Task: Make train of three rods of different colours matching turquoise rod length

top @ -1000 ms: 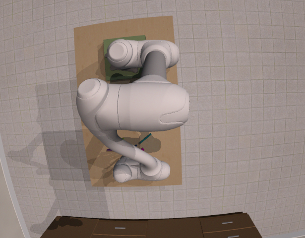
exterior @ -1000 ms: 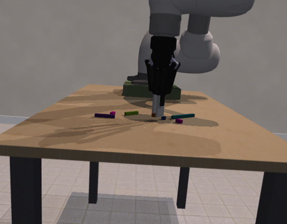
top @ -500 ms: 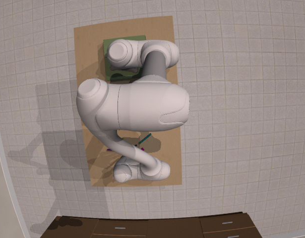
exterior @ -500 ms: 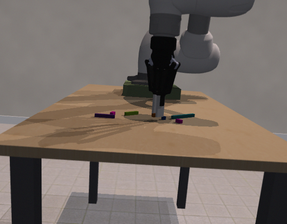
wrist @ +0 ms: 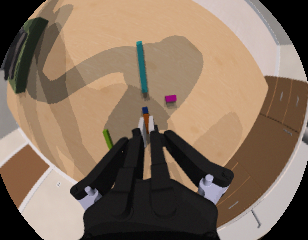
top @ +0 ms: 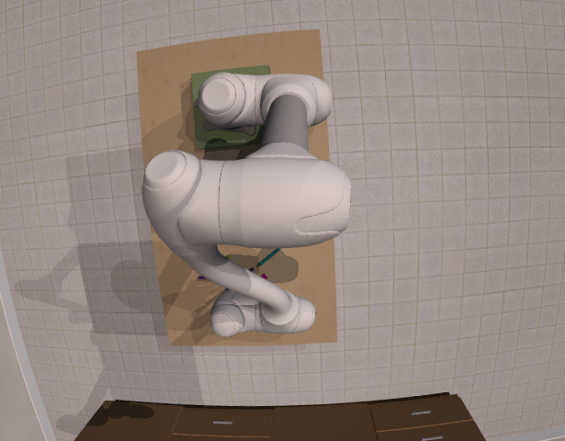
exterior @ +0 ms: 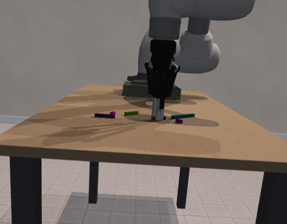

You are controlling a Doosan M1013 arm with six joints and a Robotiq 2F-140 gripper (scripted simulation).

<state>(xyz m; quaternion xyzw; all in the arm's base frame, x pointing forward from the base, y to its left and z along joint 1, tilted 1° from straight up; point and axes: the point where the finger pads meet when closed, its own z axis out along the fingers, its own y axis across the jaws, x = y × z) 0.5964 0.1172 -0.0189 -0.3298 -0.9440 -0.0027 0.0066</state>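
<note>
The orange rod lies 3 cm below my hand. Round my hand: blue rod (2 cm behind, 2 cm to the left, 3 cm below); lime rod (4 cm behind, 9 cm to the right, 3 cm below); turquoise rod (8 cm behind, 8 cm to the left, 3 cm below).
</note>
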